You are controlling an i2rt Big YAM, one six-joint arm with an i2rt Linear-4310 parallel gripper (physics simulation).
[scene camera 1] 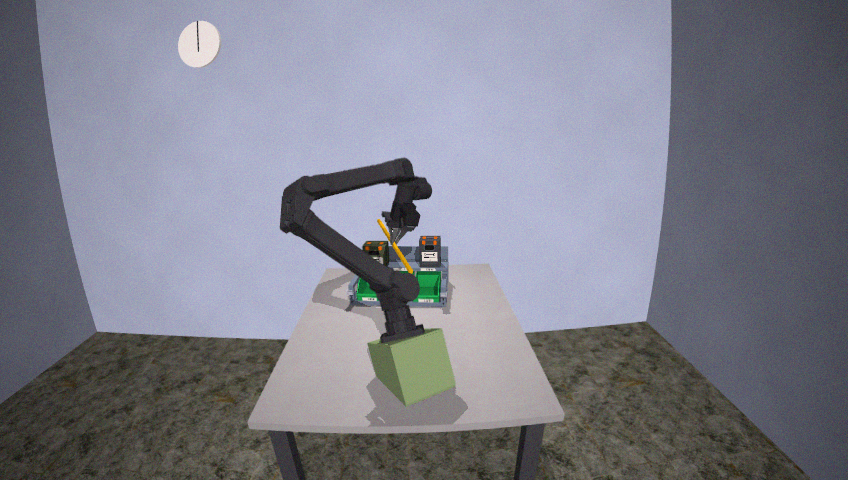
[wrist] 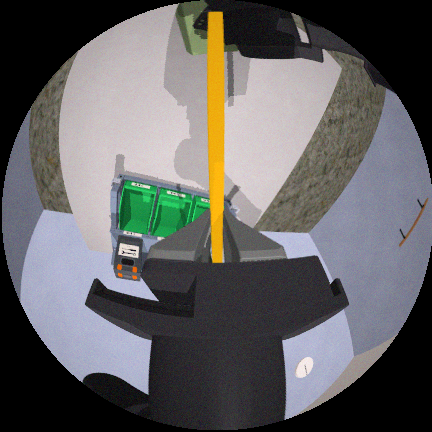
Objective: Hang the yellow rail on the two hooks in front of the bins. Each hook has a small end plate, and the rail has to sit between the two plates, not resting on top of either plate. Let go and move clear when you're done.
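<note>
My gripper (scene camera 1: 393, 241) (wrist: 216, 214) is shut on the yellow rail (scene camera 1: 402, 256) (wrist: 215, 100) and holds it in the air above the bin rack. In the scene view the rail slants, its upper left end high and its lower right end over the bins. In the wrist view it runs from the fingers to the top, across the right end of the rack. The green bins (scene camera 1: 428, 287) (wrist: 137, 207) sit in a grey-blue rack (scene camera 1: 444, 254) (wrist: 114, 215). The two hooks at the rack's front are too small to make out clearly; the rail is apart from the rack front.
Two dark boxes with orange marks, one at right (scene camera 1: 430, 251) (wrist: 128, 257) and one at left (scene camera 1: 374, 251), stand on the rack behind the bins. A green block (scene camera 1: 416, 365) (wrist: 190, 30) is under the arm's base on the table (scene camera 1: 493, 380) (wrist: 115, 100).
</note>
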